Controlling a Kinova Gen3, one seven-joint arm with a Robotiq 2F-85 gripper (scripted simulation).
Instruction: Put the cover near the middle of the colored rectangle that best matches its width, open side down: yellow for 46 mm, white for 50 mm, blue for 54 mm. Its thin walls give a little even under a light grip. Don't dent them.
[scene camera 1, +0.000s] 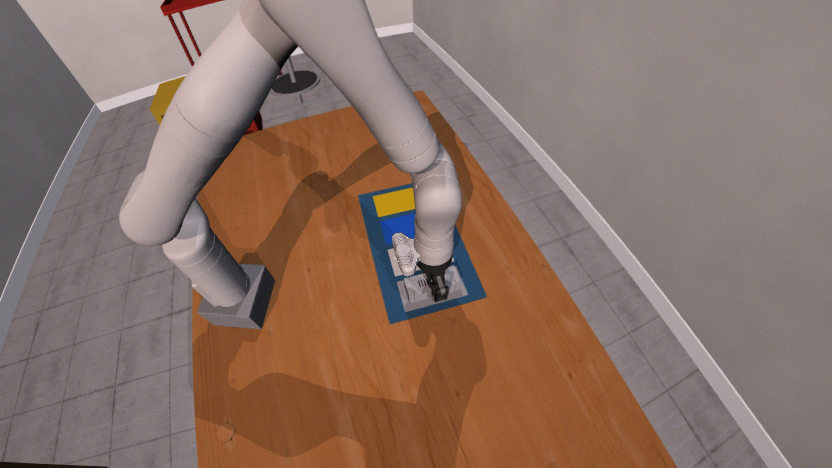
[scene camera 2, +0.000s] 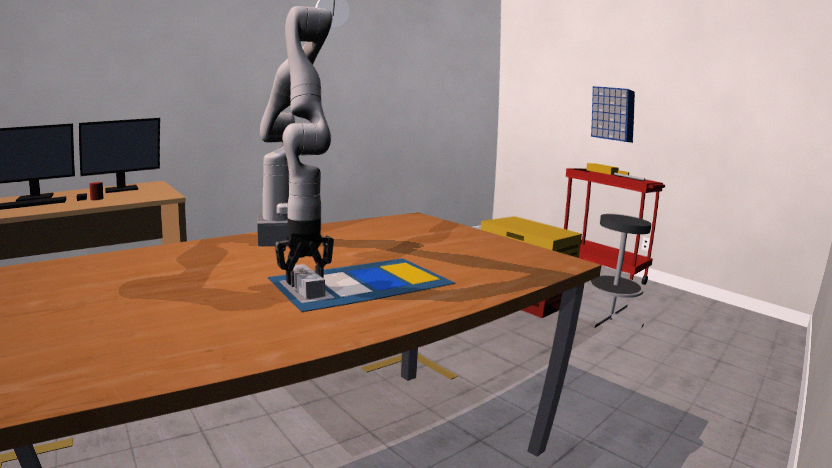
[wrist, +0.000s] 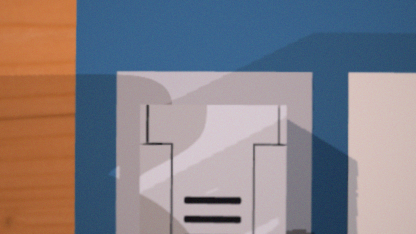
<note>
I see my gripper (scene camera 2: 305, 284) and a cover (scene camera 1: 419, 284).
The cover shows as well in scene camera 2 (scene camera 2: 309, 284) and in the wrist view (wrist: 212, 175). My gripper shows as well in scene camera 1 (scene camera 1: 432, 286).
</note>
